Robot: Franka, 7 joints.
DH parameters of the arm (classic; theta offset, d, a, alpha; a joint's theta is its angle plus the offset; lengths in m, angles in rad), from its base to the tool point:
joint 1: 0 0.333 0 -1.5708
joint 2: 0 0 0 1.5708
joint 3: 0 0.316 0.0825 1.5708
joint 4: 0 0 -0.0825 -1.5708
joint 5: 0 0.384 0 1.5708
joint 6: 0 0 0.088 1.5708
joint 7: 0 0.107 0 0
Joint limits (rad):
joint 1: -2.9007..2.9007
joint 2: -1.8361..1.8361
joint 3: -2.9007..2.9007
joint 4: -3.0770..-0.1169
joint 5: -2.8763..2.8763
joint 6: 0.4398..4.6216
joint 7: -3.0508..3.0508
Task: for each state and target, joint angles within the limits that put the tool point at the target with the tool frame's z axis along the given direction. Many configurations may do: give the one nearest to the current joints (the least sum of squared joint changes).
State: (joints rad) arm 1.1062 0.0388 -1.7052 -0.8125 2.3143 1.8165 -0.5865
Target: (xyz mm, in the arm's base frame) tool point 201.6 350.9 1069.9 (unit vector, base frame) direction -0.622 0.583 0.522
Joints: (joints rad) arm 1.9218 0.1880 -1.3766 -0.7491 2.2949 1.8849 -0.5865
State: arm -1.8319 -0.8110 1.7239 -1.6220 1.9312 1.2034 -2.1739
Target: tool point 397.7 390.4 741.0 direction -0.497 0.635 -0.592
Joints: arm -1.4489 -0.6432 1.3175 -1.2731 1.7346 0.9022 -2.1739
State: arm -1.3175 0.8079 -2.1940 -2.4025 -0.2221 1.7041 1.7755
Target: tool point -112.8 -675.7 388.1 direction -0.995 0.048 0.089
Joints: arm -0.6558 1.3390 -1.5178 -1.6558 -0.3970 2.2358 1.7755
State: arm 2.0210 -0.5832 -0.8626 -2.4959 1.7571 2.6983 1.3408
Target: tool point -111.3 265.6 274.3 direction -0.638 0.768 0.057
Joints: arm 2.6777 -0.7940 -1.0960 -3.0770 2.5490 2.2834 1.3408
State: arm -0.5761 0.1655 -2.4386 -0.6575 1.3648 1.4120 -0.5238
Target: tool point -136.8 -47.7 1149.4 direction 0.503 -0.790 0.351
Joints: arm -0.7559 -0.0709 -2.3083 -0.3017 2.1233 1.7087 -0.5238
